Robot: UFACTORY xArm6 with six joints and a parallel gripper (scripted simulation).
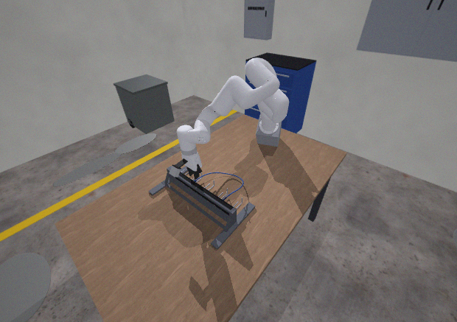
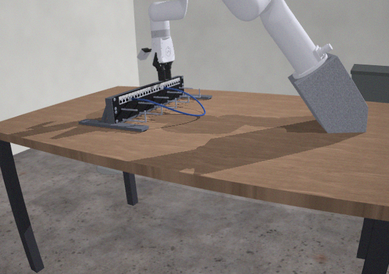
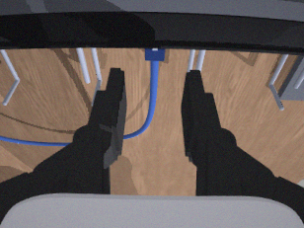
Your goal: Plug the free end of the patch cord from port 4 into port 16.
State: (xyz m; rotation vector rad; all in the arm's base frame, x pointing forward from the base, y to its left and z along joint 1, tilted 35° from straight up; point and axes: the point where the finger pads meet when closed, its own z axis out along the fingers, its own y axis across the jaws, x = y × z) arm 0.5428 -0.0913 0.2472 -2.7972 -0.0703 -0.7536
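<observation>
Now: the plug 20 mm ahead of my hand and 50 mm below it.
</observation>
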